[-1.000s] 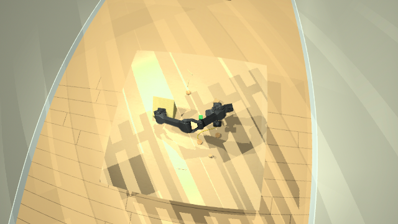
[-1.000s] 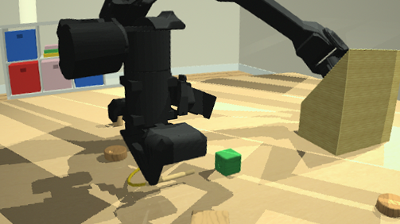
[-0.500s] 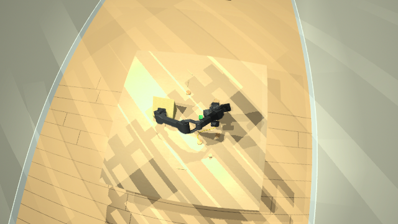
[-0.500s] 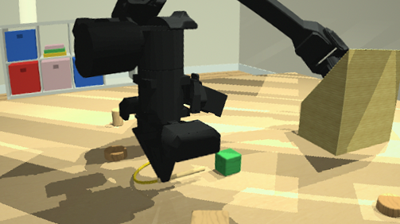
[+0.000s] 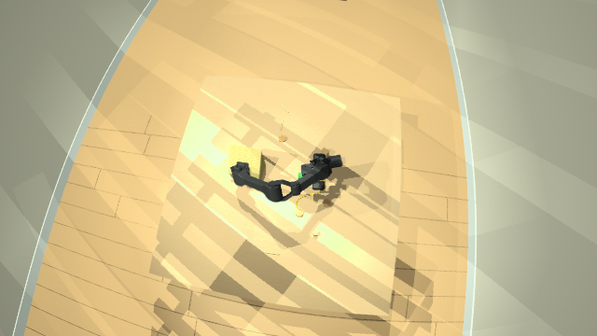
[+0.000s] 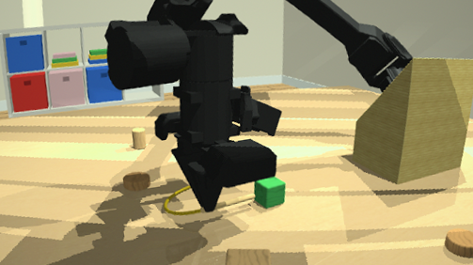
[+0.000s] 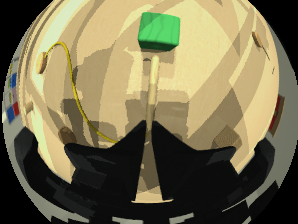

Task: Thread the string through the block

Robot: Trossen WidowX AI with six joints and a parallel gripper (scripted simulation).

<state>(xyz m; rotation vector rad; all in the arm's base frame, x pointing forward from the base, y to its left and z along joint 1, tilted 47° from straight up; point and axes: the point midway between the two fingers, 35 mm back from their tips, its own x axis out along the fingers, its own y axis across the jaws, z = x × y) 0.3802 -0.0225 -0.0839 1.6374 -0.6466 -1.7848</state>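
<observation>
My gripper tip is 90 mm past the green cube and 10 mm to the left of it. Round my gripper tip: wooden block (10 mm ahead, 140 mm to the left, 10 mm above); then peg (30 mm ahead, 300 mm to the right); then round wooden button (70 mm behind, 200 mm to the right, 10 mm below).
</observation>
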